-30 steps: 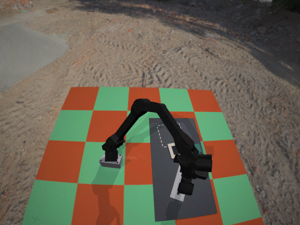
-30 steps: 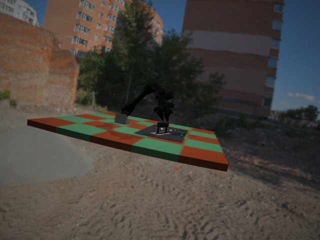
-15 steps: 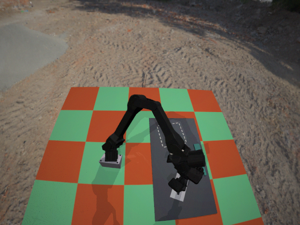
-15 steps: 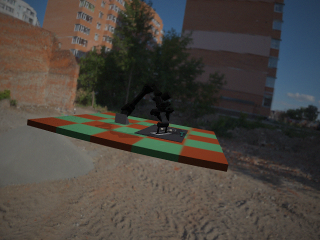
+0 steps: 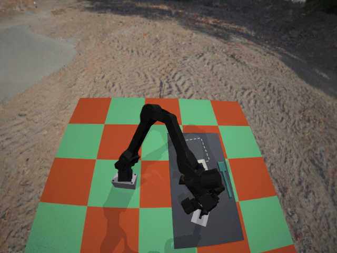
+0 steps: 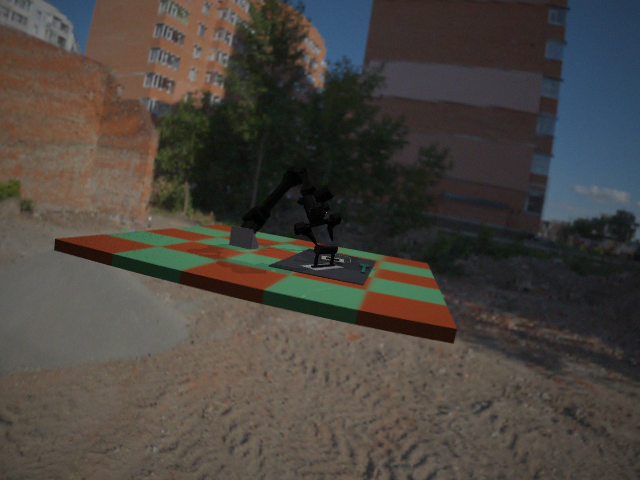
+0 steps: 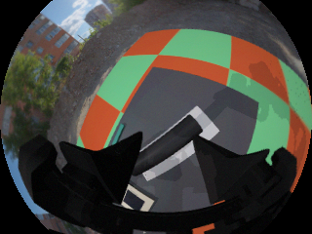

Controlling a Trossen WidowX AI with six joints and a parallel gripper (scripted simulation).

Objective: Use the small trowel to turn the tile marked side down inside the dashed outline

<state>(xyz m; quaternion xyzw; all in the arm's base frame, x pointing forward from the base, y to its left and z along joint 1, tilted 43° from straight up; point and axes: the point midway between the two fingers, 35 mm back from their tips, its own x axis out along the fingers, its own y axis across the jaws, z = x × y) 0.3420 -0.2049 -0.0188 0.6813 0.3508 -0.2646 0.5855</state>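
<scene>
Now: the dark mat 20 mm ahead of my gripper tip, 150 mm to the left of it and 120 mm below it. From my gripper tip the other things lie so: teal trowel 160 mm ahead, 160 mm to the left, 90 mm below; tile 20 mm ahead, 220 mm to the left, 90 mm below.
</scene>
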